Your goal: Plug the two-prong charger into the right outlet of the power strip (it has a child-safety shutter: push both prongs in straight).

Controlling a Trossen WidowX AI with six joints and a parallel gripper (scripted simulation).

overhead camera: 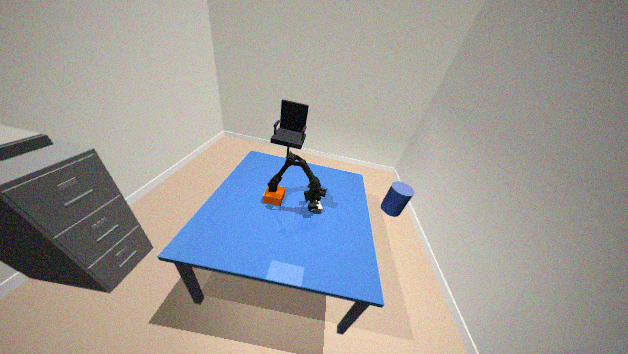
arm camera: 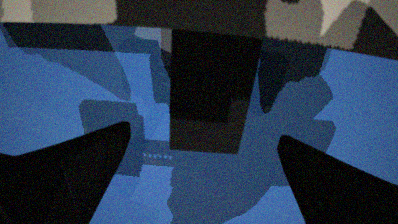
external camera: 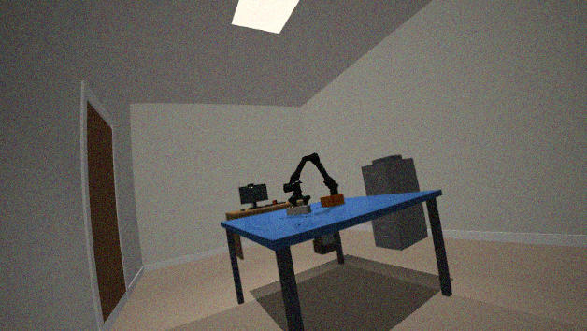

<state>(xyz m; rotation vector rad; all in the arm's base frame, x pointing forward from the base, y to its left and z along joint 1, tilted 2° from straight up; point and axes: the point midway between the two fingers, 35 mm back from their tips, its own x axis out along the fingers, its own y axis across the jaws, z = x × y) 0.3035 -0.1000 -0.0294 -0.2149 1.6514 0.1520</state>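
Right now the black two-prong charger is 5 cm ahead of my gripper tip, 1 cm to the left of it and 1 cm above it.
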